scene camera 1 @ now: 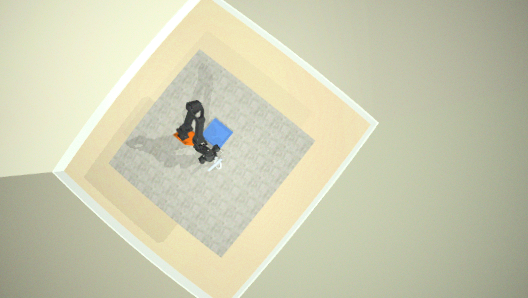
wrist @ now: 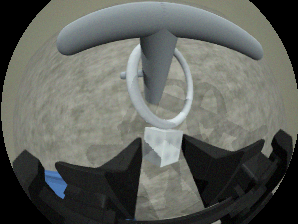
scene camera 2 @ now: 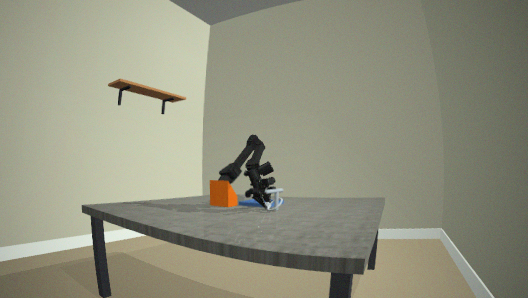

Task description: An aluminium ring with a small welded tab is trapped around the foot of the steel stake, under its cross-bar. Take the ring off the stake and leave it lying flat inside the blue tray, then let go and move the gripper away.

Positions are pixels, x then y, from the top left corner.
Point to an aluminium ring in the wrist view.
162,145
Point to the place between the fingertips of the gripper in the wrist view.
At 161,140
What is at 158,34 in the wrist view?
A steel stake.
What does the gripper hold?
An aluminium ring.
